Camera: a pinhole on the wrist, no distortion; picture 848 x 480 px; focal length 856.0 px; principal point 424.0 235.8 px. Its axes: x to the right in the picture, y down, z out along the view. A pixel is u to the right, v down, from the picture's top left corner.
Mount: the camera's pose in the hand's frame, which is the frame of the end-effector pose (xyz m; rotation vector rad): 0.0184 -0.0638 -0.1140 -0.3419 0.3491 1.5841
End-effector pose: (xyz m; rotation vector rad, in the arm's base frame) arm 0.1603 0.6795 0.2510 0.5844 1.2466 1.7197
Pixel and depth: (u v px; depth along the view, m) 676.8 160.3 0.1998
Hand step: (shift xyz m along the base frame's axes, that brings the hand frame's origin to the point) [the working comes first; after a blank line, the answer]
In the camera's frame: 0.0590 -0.0176 0.1998

-0.0122 0.0427 0.0804
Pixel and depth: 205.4 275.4 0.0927
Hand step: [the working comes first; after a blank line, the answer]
In the camera's frame: -0.0237 0.0043 0.0927

-0.0047 0.0067 -0.0517
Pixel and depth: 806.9 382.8 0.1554
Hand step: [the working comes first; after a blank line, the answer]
In the camera's frame: 0.0695 0.0267 0.1554

-0.0213 -0.0166 0.0592
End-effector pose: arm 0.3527 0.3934 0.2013 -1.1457 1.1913 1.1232
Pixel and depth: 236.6 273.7 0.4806
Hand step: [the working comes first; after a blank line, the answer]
In the camera's frame: -0.1052 0.0213 0.4806

-0.0121 0.3684 0.0104
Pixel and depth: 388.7 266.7 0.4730
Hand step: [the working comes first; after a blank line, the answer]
In the camera's frame: -0.0195 0.0171 0.4730

-0.0900 0.3319 0.0047
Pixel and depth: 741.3 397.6 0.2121
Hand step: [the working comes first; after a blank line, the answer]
In the camera's frame: 0.0786 0.0401 0.2121

-0.0926 0.0528 0.0226
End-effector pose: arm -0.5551 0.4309 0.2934 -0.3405 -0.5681 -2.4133
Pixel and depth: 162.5 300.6 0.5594
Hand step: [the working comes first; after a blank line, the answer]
In the camera's frame: -0.1709 0.0423 0.5594

0.0729 0.2194 0.4050
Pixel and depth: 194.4 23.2 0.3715
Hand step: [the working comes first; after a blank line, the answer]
In the camera's frame: -0.0996 -0.0923 0.3715

-0.0558 0.0615 0.2745
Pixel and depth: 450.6 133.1 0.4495
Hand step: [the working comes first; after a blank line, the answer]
In the camera's frame: 0.0140 -0.0539 0.4495

0.0646 -0.0004 0.3206
